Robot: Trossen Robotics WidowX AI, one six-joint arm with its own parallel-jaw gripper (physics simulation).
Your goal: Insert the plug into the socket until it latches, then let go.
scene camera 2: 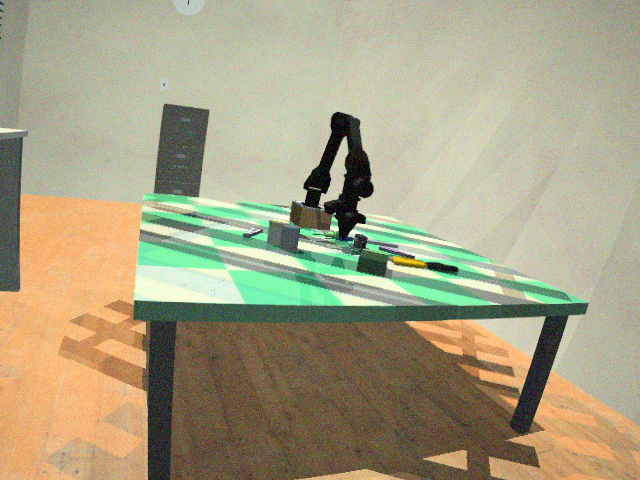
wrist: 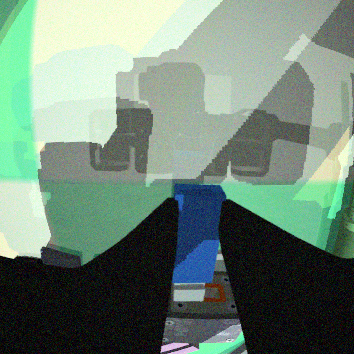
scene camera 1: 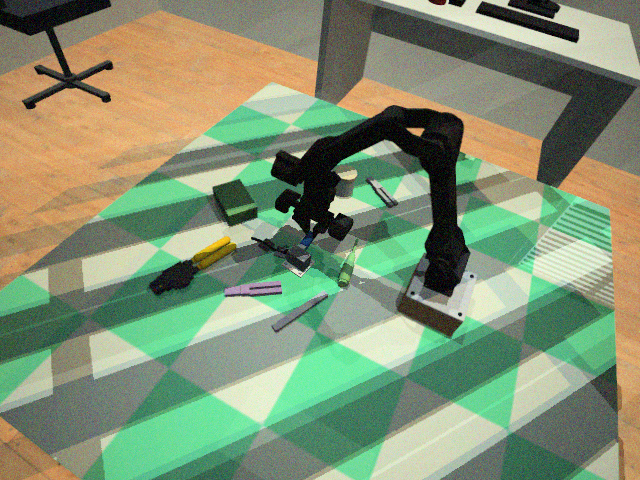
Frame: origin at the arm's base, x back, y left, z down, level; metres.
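Where they show: gripper, fingertip midpoint: [scene camera 2: 341, 238] [wrist: 197, 207] [scene camera 1: 311, 235]; arm's base, link origin: [scene camera 2: 311, 205] [scene camera 1: 440, 280].
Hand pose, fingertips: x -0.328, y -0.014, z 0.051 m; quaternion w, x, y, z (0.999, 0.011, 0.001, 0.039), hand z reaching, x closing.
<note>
Each offset is from my fingertips to the top centre of the thing. "spot": to the spot under its first point.
The blue plug @(dy +0.025, dx -0.002, dz -0.007 m) [scene camera 1: 307, 240] [wrist: 197, 225] is held between the fingertips of my gripper [scene camera 1: 310, 232] [scene camera 2: 345, 236] [wrist: 197, 207], which is shut on it and tilted down just above the table. The socket @(dy +0.074, dx -0.001, dz -0.016 m) [scene camera 1: 298, 256] [scene camera 2: 360, 240] [wrist: 225, 309] is a small dark block on a pale base. In the wrist view, the plug's pale end overlaps the left part of the socket's orange-outlined opening, and the outline's right part shows beside it. Whether the end is inside the opening or in front of it cannot be told. The black fingers hide the socket's sides.
Yellow-handled pliers @(spot: dy +0.214, dx -0.204, dz +0.013 m) [scene camera 1: 193, 266], a dark green box @(dy -0.012, dx -0.236, dz -0.011 m) [scene camera 1: 235, 202] [scene camera 2: 372, 262] and a pink clip @(dy +0.195, dx -0.054, dz +0.017 m) [scene camera 1: 253, 288] lie around the socket. A green screwdriver-like tool @(dy +0.012, dx +0.117, dz +0.002 m) [scene camera 1: 347, 269] and a grey bar @(dy +0.191, dx +0.068, dz +0.019 m) [scene camera 1: 299, 312] lie nearer the arm's base. A short cylinder @(dy -0.230, dx -0.002, dz -0.041 m) [scene camera 1: 345, 183] stands behind the gripper.
</note>
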